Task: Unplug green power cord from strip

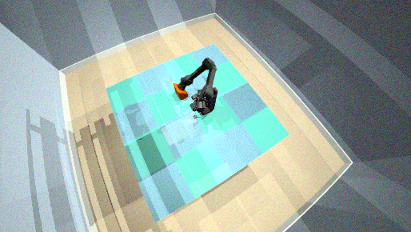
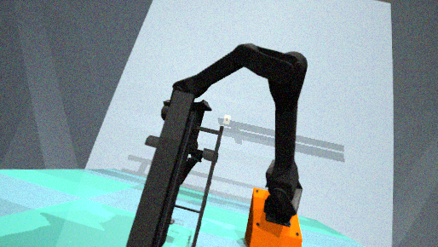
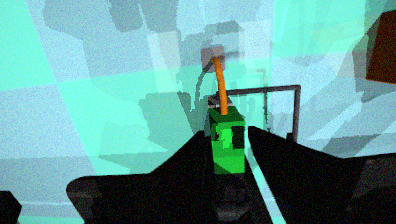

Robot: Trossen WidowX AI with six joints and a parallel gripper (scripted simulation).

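Right now the dark end block is 11 cm below my gripper tip and 5 cm to the right of it. From my gripper tip the other things lie so: black strip 13 cm to the left, 4 cm above.
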